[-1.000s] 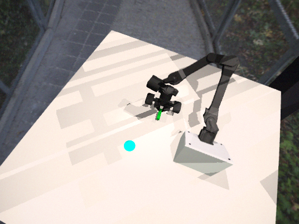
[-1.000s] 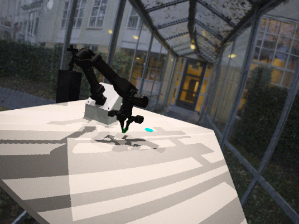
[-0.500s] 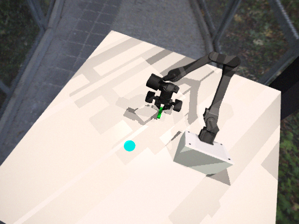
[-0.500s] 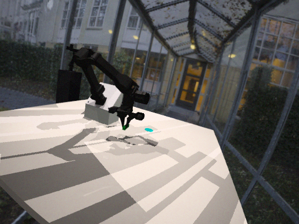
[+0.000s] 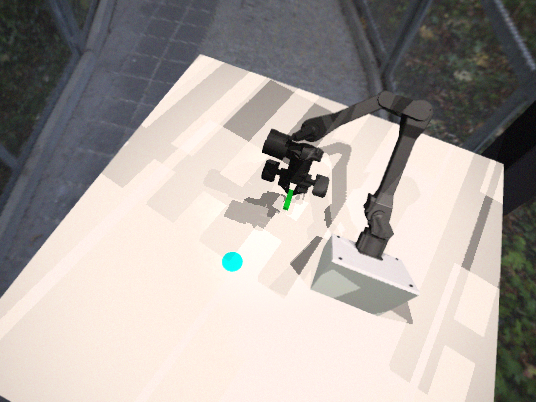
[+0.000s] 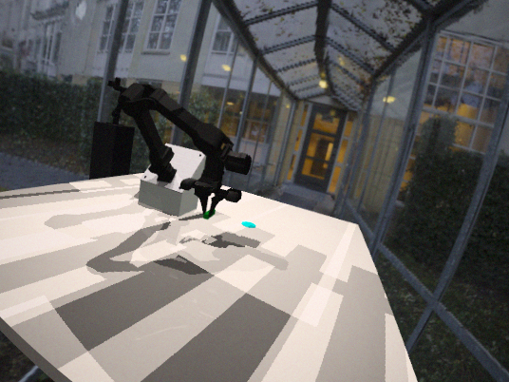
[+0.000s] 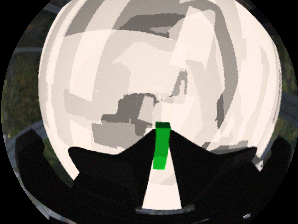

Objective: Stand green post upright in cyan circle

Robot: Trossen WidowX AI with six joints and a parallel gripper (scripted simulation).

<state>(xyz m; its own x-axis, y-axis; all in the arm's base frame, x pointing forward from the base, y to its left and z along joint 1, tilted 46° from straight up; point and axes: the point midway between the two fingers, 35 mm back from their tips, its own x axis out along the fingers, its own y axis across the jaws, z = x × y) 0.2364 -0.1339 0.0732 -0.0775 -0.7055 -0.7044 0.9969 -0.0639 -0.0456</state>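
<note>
My gripper tip is now 23 cm to the right of the cyan circle, 11 cm short of it and 8 cm above it. The rest, counted from my gripper tip: green post 2 cm to the left.
</note>
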